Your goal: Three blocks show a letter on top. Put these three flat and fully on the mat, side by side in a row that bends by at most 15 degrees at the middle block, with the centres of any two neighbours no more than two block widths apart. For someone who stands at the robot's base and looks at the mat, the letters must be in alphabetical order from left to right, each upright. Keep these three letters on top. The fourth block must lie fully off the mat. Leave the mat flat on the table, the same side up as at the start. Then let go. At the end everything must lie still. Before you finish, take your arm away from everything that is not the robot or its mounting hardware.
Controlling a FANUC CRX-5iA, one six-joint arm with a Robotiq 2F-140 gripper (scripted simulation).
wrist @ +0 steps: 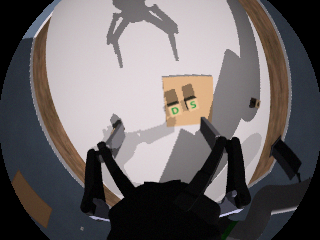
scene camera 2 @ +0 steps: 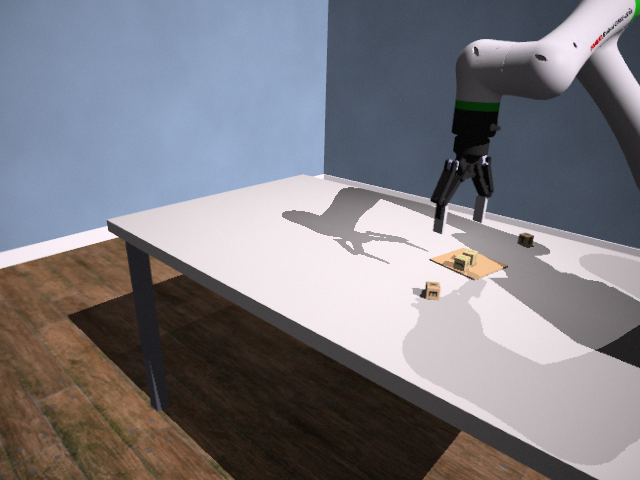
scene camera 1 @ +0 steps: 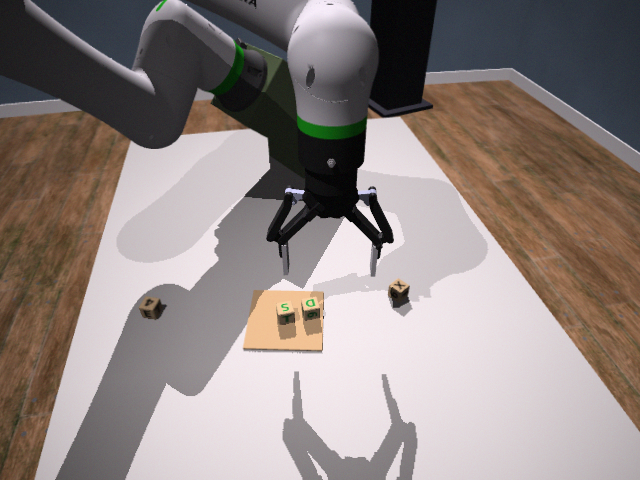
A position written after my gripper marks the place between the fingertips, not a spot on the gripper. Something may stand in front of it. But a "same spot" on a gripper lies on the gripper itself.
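Labels:
My gripper is visible in the wrist view [161, 127]; a tan mat is visible in the wrist view [175, 88]. Scene camera 2 and scene camera 1 also show both my gripper and the tan mat. For my gripper [scene camera 2: 448, 159] and [scene camera 1: 369, 197] are the same spot. For the tan mat [scene camera 2: 484, 266] and [scene camera 1: 281, 301] are likewise the same spot.

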